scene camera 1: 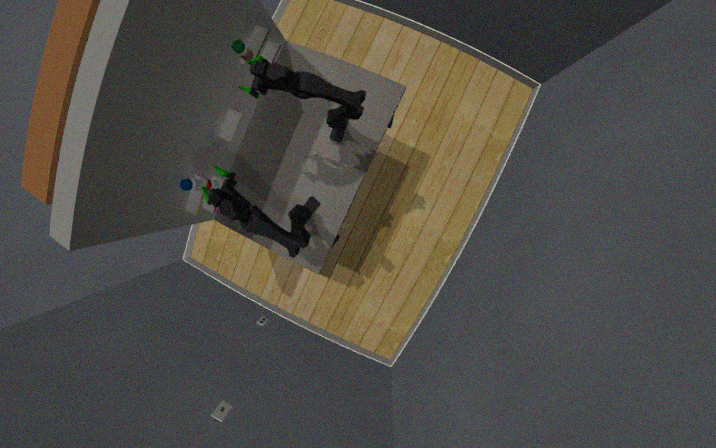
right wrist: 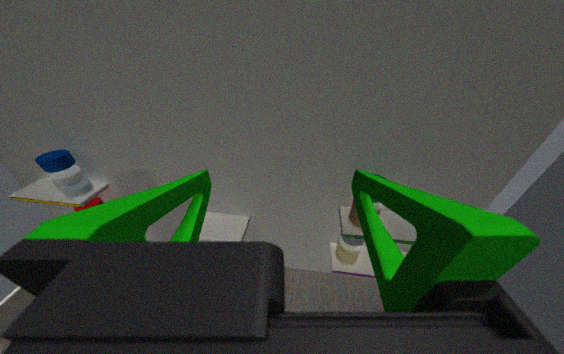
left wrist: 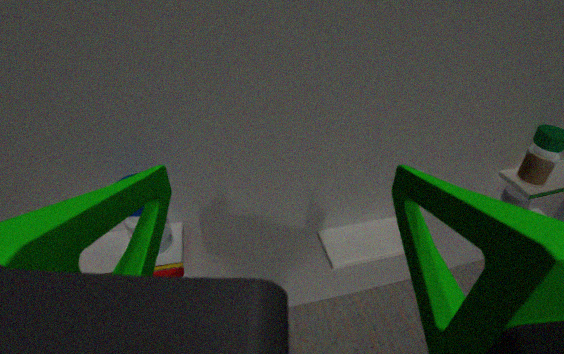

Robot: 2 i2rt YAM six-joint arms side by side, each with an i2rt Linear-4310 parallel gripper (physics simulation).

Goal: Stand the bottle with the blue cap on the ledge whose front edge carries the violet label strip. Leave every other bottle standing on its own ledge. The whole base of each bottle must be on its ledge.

Labels:
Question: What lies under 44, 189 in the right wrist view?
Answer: A yellow-strip ledge.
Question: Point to a green-strip ledge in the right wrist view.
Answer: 398, 228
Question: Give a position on a blue-capped bottle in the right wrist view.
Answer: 69, 178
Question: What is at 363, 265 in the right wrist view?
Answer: A violet-strip ledge.

